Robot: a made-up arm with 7 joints. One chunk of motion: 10 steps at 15 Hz.
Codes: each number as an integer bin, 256 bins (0 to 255) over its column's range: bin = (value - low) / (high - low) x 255, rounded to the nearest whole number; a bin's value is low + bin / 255 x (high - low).
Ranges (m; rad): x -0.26..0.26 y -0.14..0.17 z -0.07..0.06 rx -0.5..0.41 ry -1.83..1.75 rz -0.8..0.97
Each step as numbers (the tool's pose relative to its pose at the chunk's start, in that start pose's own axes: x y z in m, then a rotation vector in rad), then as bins.
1 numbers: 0.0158 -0.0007 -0.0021 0.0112 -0.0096 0.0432
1 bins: 135 115 133 143 130 121
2 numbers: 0.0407 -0.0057 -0.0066 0.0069 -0.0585 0.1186
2 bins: 147 110 124 142 126 132
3 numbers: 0.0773 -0.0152 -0.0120 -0.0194 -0.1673 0.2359
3 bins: 165 103 114 135 118 149
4 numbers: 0.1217 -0.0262 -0.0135 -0.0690 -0.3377 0.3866
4 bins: 187 94 111 121 106 171
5 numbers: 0.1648 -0.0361 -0.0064 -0.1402 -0.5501 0.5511
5 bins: 208 85 125 101 91 195
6 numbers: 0.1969 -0.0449 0.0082 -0.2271 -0.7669 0.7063
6 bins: 224 78 153 76 76 217
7 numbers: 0.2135 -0.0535 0.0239 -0.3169 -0.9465 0.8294
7 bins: 232 71 184 51 63 235
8 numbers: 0.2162 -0.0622 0.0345 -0.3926 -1.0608 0.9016
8 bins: 234 64 205 30 55 245
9 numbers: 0.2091 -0.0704 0.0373 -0.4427 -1.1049 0.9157
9 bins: 230 57 210 16 52 247
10 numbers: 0.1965 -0.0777 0.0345 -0.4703 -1.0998 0.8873
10 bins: 224 51 205 8 52 243
